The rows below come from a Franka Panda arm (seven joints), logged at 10 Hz.
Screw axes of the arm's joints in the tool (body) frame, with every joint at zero. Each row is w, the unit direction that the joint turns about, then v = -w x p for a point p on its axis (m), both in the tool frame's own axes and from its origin. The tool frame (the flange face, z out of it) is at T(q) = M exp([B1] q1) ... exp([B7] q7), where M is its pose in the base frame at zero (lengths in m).
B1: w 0 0 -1 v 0.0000 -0.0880 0.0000
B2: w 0 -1 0 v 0.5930 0.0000 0.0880
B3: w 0 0 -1 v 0.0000 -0.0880 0.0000
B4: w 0 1 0 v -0.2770 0.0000 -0.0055
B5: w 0 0 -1 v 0.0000 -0.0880 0.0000
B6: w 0 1 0 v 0.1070 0.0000 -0.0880
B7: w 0 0 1 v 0.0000 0.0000 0.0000
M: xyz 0.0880 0.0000 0.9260 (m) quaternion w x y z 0 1 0 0
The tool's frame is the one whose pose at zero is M.
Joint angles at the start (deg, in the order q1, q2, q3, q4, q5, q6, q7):
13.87 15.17 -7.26 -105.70 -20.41 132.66 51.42
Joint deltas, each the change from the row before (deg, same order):
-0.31 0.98 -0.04 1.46 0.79 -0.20 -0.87
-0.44 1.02 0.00 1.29 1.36 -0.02 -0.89
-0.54 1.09 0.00 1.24 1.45 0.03 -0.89
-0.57 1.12 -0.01 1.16 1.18 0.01 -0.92
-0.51 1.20 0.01 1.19 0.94 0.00 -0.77
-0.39 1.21 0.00 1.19 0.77 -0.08 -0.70
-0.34 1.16 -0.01 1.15 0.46 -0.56 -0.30
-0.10 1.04 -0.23 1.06 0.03 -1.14 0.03
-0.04 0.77 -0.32 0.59 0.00 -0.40 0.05
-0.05 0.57 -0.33 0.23 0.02 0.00 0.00
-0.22 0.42 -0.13 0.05 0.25 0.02 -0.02
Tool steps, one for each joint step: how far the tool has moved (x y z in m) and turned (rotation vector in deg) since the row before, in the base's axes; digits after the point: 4 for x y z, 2 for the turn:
0.0066 -0.0025 0.0009 0.32 -0.03 0.04
0.0062 -0.0034 -0.0008 0.84 0.05 -0.25
0.0062 -0.0045 -0.0020 0.91 0.11 -0.37
0.0059 -0.0052 -0.0032 0.66 0.21 -0.25
0.0059 -0.0045 -0.0039 0.48 0.20 -0.19
0.0056 -0.0033 -0.0043 0.33 0.26 -0.08
0.0047 -0.0034 -0.0050 0.08 0.60 -0.38
0.0033 -0.0036 -0.0053 -0.38 1.03 -0.59
0.0024 -0.0036 -0.0047 -0.29 0.51 -0.45
0.0015 -0.0038 -0.0046 -0.21 0.31 -0.35
0.0007 -0.0038 -0.0045 0.09 0.34 -0.44

